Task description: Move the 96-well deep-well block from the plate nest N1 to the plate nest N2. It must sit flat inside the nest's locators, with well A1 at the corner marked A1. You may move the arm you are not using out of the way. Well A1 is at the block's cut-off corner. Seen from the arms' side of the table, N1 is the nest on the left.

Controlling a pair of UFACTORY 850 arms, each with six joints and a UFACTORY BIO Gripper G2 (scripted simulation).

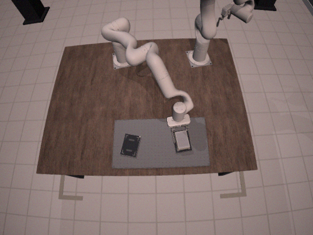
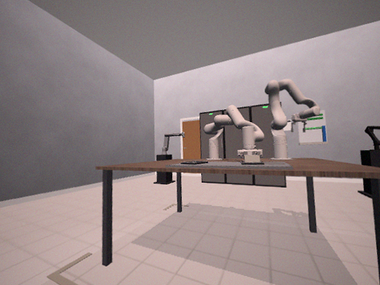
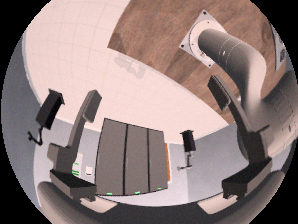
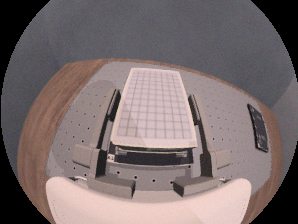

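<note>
Now: right hand 10 mm short of the pale deep-well block and 10 mm above it. The rest, counted from my right hand: grey mat 160 mm to the right, 50 mm below, 10 mm ahead.
</note>
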